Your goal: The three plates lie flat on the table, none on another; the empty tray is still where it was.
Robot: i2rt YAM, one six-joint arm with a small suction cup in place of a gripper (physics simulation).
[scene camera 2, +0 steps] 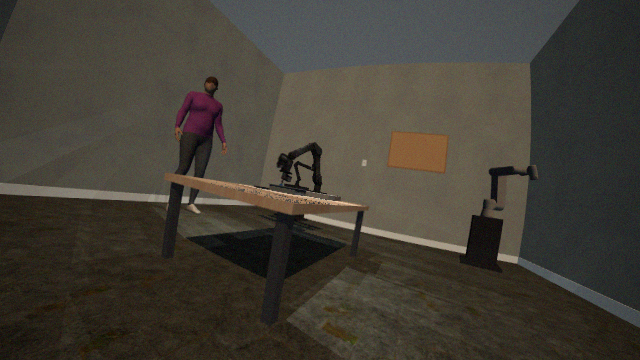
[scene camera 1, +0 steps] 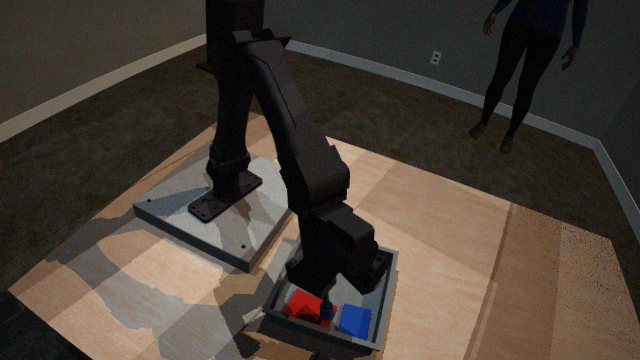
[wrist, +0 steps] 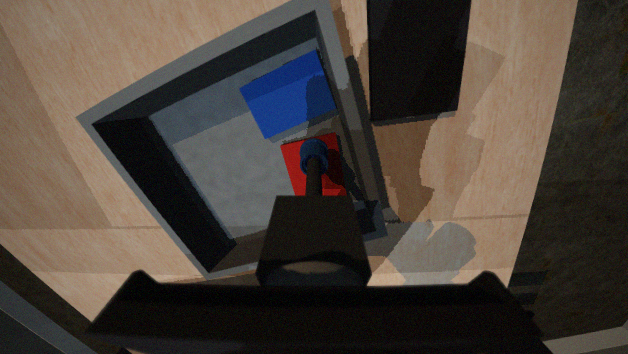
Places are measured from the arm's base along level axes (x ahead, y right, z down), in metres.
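Pixels of known places: end effector, tool point: (scene camera 1: 327,314) (wrist: 314,151); arm's base, origin of the base link: (scene camera 2: 316,192) (scene camera 1: 226,195).
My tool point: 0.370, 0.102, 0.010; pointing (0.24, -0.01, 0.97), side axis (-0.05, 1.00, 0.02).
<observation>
For each thing: its top centre in the pictures, then the offset to it from my tool point, as dx, dy, dz. Level surfaces: height alone.
- grey tray, middle of its top: (wrist: 243,182) (scene camera 1: 337,279) (scene camera 2: 288,186) -0.024, -0.071, -0.016
- wooden table, its level: dz +0.034
- red plate, middle of its top: (wrist: 316,176) (scene camera 1: 310,309) -0.036, +0.001, +0.021
- blue plate, middle of its top: (wrist: 287,98) (scene camera 1: 354,324) +0.053, -0.025, +0.021
A grey tray (scene camera 1: 388,286) (wrist: 197,67) stands on the wooden table (scene camera 1: 447,214) (scene camera 2: 268,198) in front of the arm's base. A red plate (scene camera 1: 298,303) (wrist: 291,171) and a blue plate (scene camera 1: 354,321) (wrist: 281,99) lie side by side inside the tray. I see no third plate; the arm hides part of the tray floor. My suction cup (scene camera 1: 327,308) (wrist: 314,152) is low inside the tray, over the red plate's edge nearest the blue one. I cannot tell whether it touches the plate. It carries nothing.
The arm stands on a grey base plate (scene camera 1: 178,210) beside the tray. A person (scene camera 1: 528,58) (scene camera 2: 198,134) stands on the floor beyond the table. A second robot arm on a pedestal (scene camera 2: 496,201) stands by the far wall.
</observation>
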